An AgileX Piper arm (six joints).
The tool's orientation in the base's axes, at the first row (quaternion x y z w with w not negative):
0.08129, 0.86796, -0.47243, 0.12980
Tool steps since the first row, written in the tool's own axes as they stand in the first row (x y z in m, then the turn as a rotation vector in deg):
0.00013, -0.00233, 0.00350, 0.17, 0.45, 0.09
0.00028, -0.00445, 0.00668, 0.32, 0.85, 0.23
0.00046, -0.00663, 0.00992, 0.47, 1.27, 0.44
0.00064, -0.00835, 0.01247, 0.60, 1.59, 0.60
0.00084, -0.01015, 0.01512, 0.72, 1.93, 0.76
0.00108, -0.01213, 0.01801, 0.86, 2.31, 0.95
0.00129, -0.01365, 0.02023, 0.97, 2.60, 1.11
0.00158, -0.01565, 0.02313, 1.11, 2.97, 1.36
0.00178, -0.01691, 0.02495, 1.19, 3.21, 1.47
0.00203, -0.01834, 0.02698, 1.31, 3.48, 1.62
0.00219, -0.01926, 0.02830, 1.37, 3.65, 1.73
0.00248, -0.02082, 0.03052, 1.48, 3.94, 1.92
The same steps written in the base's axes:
-0.00022, -0.00420, 0.00000, -0.03, 0.17, -0.46
-0.00045, -0.00802, 0.00000, -0.05, 0.27, -0.90
-0.00071, -0.01192, 0.00000, -0.05, 0.32, -1.39
-0.00096, -0.01499, -0.00001, -0.06, 0.37, -1.76
-0.00123, -0.01819, -0.00001, -0.06, 0.42, -2.15
-0.00155, -0.02169, 0.00000, -0.07, 0.47, -2.60
-0.00183, -0.02437, 0.00000, -0.07, 0.49, -2.95
-0.00220, -0.02789, 0.00000, -0.07, 0.48, -3.42
-0.00245, -0.03009, 0.00000, -0.07, 0.52, -3.69
-0.00277, -0.03257, 0.00001, -0.09, 0.54, -4.02
-0.00296, -0.03417, 0.00001, -0.09, 0.54, -4.23
-0.00332, -0.03688, 0.00002, -0.09, 0.54, -4.59

